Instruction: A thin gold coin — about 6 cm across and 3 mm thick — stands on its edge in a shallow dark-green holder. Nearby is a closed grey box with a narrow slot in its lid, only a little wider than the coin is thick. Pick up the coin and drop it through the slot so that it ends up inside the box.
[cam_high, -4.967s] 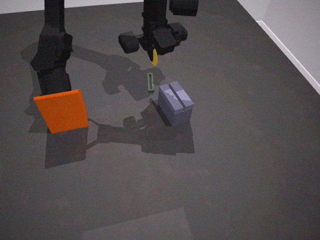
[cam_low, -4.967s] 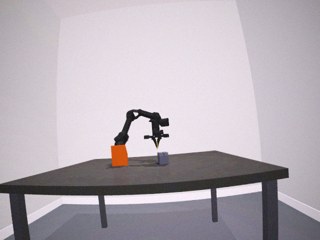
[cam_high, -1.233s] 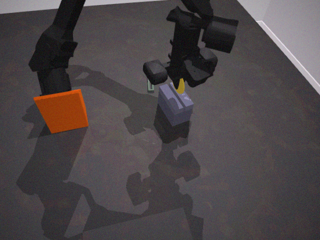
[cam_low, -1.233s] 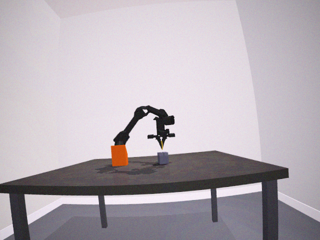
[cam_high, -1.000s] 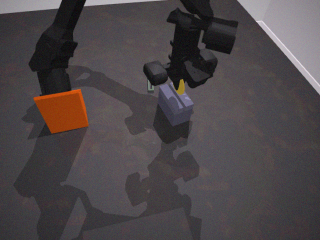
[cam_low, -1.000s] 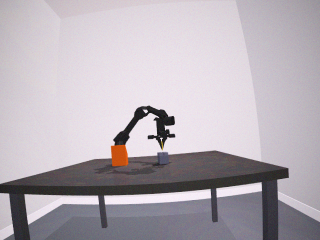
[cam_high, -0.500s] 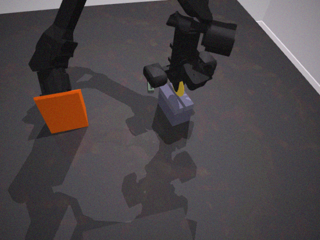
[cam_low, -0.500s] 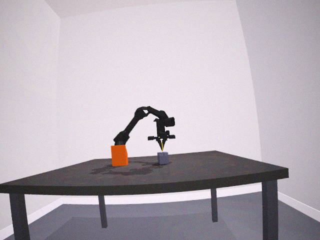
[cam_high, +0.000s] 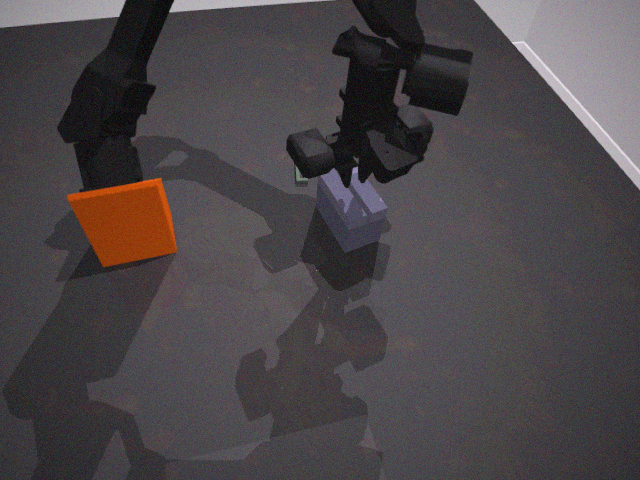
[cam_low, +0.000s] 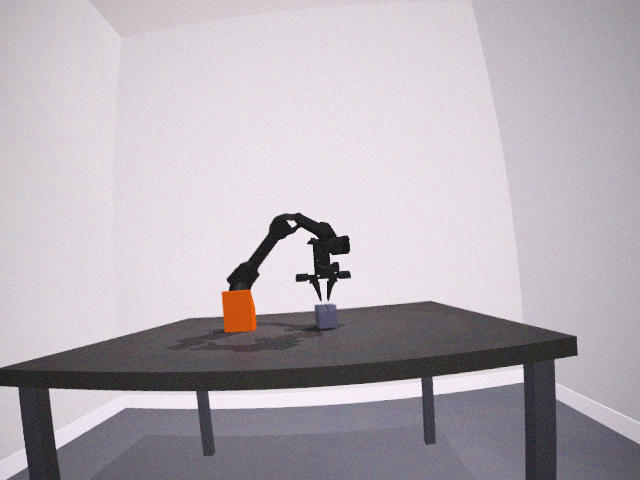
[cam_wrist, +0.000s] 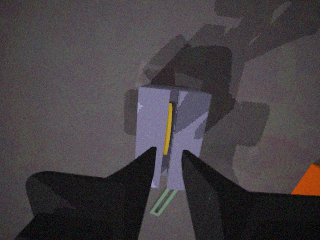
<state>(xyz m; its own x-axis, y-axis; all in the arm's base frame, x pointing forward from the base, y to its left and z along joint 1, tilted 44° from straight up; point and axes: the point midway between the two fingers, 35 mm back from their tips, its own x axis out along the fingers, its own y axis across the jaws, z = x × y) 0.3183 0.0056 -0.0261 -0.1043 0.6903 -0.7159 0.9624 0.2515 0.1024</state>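
My gripper tip is 4 cm above the gold coin.
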